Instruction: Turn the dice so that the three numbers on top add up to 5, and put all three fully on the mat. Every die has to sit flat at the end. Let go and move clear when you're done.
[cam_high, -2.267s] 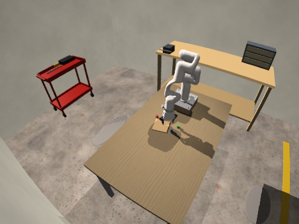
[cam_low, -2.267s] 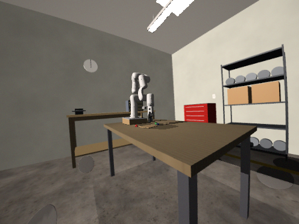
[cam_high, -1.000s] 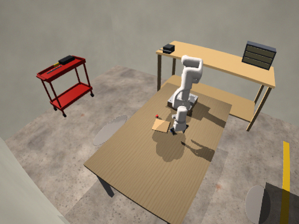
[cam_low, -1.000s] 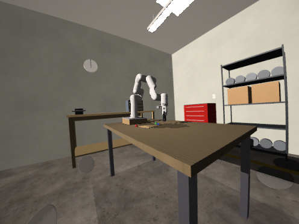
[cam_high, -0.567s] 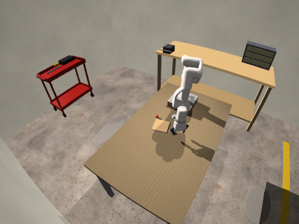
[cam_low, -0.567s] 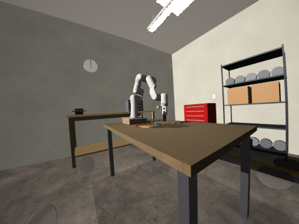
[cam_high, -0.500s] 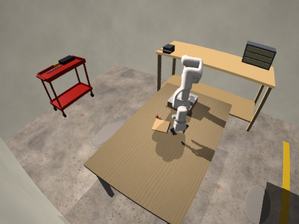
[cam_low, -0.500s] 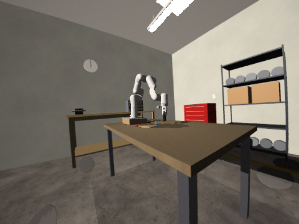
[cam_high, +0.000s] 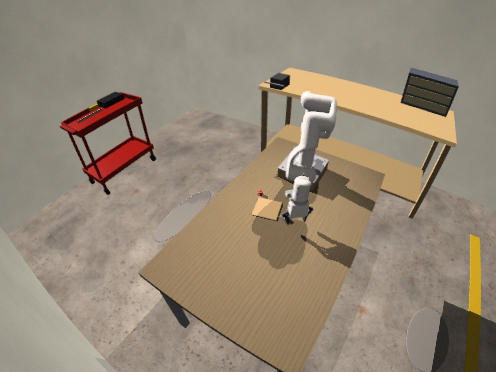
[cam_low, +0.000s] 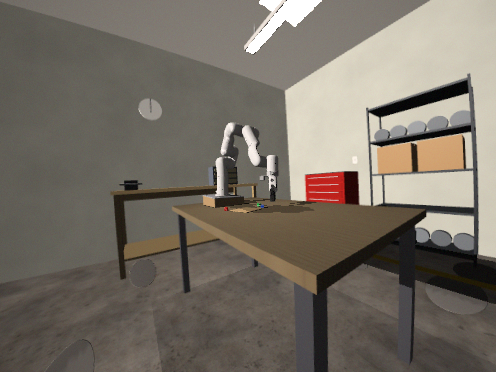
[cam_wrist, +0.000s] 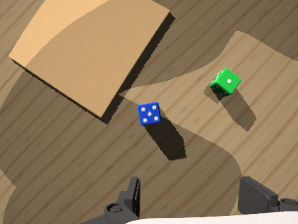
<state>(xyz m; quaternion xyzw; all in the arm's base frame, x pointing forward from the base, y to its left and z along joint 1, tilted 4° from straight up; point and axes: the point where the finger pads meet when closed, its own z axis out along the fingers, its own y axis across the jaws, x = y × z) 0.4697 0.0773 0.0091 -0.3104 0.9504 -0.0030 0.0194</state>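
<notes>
Now: hand 11 cm past the green die, 4 cm above it and 3 cm to the left of it. From my hand the other things lie so: tan mat (18 cm to the right, 6 cm behind, 5 cm below); blue die (7 cm to the right, 4 cm below, 3 cm behind); red die (26 cm to the right, 16 cm behind, 4 cm below).
</notes>
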